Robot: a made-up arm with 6 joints. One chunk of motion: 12 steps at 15 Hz.
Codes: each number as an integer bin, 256 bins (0 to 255) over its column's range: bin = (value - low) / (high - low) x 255, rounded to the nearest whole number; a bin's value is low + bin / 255 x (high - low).
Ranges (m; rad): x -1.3..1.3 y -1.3..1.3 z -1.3..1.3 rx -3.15..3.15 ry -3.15..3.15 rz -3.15..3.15
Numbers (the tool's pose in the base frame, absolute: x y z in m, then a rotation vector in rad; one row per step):
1: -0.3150 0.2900 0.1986 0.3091 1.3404 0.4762
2: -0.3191 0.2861 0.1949 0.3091 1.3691 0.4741
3: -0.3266 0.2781 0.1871 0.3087 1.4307 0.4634
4: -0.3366 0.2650 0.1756 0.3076 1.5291 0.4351
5: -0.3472 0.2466 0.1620 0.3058 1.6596 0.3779
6: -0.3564 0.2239 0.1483 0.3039 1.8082 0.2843
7: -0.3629 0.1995 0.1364 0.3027 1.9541 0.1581
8: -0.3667 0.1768 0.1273 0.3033 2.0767 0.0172
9: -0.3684 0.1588 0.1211 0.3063 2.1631 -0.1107
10: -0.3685 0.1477 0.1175 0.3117 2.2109 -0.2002
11: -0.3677 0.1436 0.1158 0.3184 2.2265 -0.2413
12: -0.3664 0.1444 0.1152 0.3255 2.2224 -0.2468
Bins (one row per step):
1: 97 156 147 140 182 147
2: 96 156 147 140 183 147
3: 95 155 146 140 185 146
4: 94 153 145 140 189 145
5: 93 152 143 140 195 143
6: 93 149 142 140 201 139
7: 92 147 141 140 207 134
8: 92 145 140 140 212 128
9: 91 143 139 140 215 123
10: 91 142 139 140 217 119
11: 91 142 139 140 218 118
12: 92 142 139 141 217 118

